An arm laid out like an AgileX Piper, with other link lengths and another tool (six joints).
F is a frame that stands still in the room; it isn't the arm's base.
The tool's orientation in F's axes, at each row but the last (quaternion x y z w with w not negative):
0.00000 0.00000 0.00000 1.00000
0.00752 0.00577 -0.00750 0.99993
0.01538 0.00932 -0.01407 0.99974
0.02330 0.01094 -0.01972 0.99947
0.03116 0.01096 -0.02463 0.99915
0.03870 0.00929 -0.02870 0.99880
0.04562 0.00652 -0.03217 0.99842
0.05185 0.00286 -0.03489 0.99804
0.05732 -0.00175 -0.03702 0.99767
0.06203 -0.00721 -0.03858 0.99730
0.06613 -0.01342 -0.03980 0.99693
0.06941 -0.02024 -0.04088 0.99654
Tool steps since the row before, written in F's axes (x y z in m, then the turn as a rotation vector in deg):
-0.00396 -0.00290 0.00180 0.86 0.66 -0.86
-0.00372 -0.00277 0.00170 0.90 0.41 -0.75
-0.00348 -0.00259 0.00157 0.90 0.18 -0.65
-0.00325 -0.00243 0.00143 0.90 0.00 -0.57
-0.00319 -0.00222 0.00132 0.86 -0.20 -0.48
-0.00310 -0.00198 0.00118 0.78 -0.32 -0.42
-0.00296 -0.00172 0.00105 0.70 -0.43 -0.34
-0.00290 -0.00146 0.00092 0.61 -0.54 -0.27
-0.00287 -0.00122 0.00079 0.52 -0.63 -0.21
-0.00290 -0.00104 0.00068 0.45 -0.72 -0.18
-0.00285 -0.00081 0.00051 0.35 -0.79 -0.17
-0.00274 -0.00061 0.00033 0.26 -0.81 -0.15
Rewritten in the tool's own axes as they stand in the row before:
-0.00396 -0.00290 0.00180 0.86 0.66 -0.86
-0.00370 -0.00280 0.00170 0.90 0.41 -0.75
-0.00344 -0.00264 0.00159 0.91 0.19 -0.64
-0.00318 -0.00249 0.00147 0.91 0.01 -0.55
-0.00311 -0.00229 0.00139 0.88 -0.19 -0.45
-0.00301 -0.00206 0.00128 0.81 -0.31 -0.38
-0.00286 -0.00181 0.00117 0.73 -0.41 -0.29
-0.00280 -0.00156 0.00106 0.65 -0.52 -0.21
-0.00277 -0.00133 0.00095 0.57 -0.61 -0.14
-0.00280 -0.00116 0.00086 0.50 -0.70 -0.10
-0.00276 -0.00095 0.00070 0.41 -0.78 -0.08
-0.00267 -0.00077 0.00054 0.32 -0.80 -0.05

